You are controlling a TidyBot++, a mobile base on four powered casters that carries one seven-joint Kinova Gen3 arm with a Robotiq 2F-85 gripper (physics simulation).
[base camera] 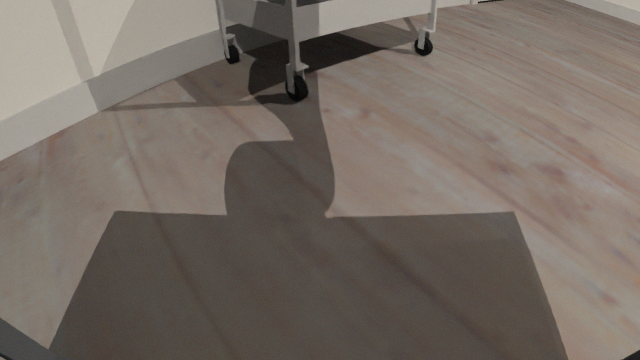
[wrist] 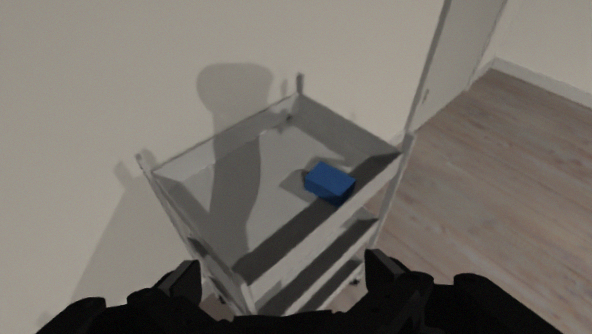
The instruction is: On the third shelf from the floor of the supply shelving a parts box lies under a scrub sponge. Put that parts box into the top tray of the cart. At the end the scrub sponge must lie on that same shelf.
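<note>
A blue box [wrist: 330, 182], by its look the parts box, lies in the top tray of the white cart [wrist: 299, 272] [base camera: 370, 20], near the tray's right front side in the wrist view. The base camera view shows the cart's lower part with its legs and casters. My gripper [wrist: 283, 273] is open, with nothing between its fingers. It is back from the cart and apart from the box. The supply shelving and the scrub sponge do not show in these views.
A pale wall [wrist: 100, 60] stands right behind the cart, with a white baseboard [base camera: 55, 110] along the floor. A door [wrist: 462, 55] is at the upper right in the wrist view. Wooden floor [base camera: 425, 175] [wrist: 480, 165] lies in front of the cart and to its right. Shadows fall across the floor and tray.
</note>
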